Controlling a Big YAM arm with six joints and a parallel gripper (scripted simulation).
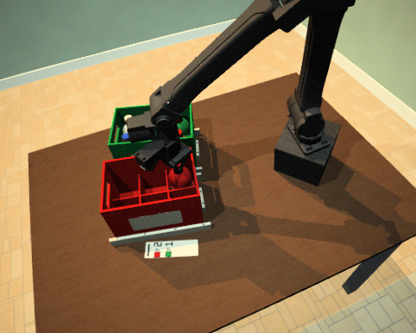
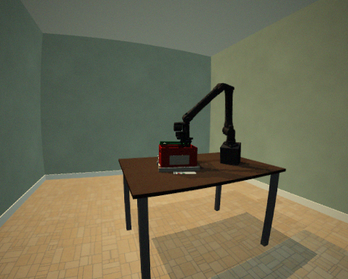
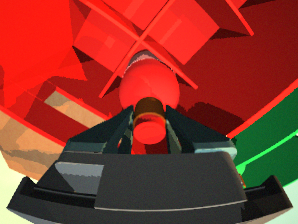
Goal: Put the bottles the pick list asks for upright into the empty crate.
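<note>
The red bottle lies 6 cm below my hand and 1 cm behind it. Also, from my hand: blue-capped bottle 18 cm to the right, 13 cm ahead, 6 cm below; red crate 9 cm ahead, 6 cm below, 3 cm to the left; green crate 20 cm to the right, 6 cm below, 3 cm ahead.
</note>
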